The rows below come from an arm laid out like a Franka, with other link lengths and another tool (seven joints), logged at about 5 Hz.
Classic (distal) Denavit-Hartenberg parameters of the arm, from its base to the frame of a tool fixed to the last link. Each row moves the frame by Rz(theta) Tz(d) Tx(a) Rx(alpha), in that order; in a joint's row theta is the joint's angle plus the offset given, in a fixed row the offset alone. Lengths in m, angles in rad.
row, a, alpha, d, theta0
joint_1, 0, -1.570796, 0.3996, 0
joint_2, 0, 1.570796, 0, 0
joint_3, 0.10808, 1.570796, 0.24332, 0
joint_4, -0.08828, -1.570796, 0, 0
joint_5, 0, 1.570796, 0.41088, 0
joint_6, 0.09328, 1.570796, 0, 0
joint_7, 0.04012, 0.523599, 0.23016, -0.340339
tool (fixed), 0, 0, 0.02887, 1.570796
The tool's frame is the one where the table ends.
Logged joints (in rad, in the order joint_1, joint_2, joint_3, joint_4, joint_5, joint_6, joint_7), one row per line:
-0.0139, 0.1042, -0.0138, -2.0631, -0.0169, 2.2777, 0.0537
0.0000, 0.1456, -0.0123, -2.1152, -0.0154, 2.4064, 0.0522
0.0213, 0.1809, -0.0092, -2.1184, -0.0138, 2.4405, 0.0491
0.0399, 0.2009, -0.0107, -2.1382, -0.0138, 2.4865, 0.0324
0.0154, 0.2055, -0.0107, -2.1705, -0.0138, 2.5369, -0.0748
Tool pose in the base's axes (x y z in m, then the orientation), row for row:
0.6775, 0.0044, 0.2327, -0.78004, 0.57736, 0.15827, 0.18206
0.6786, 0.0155, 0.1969, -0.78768, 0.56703, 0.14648, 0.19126
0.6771, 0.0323, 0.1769, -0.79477, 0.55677, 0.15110, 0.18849
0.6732, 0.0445, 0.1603, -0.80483, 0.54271, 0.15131, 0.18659
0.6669, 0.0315, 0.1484, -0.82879, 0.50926, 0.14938, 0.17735
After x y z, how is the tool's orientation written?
As a quaternion, x y z w.
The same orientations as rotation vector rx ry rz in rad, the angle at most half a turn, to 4 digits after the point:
-2.2017, 1.6297, 0.4467
-2.2122, 1.5925, 0.4114
-2.2355, 1.5661, 0.4250
-2.2661, 1.5281, 0.4260
-2.3454, 1.4411, 0.4227

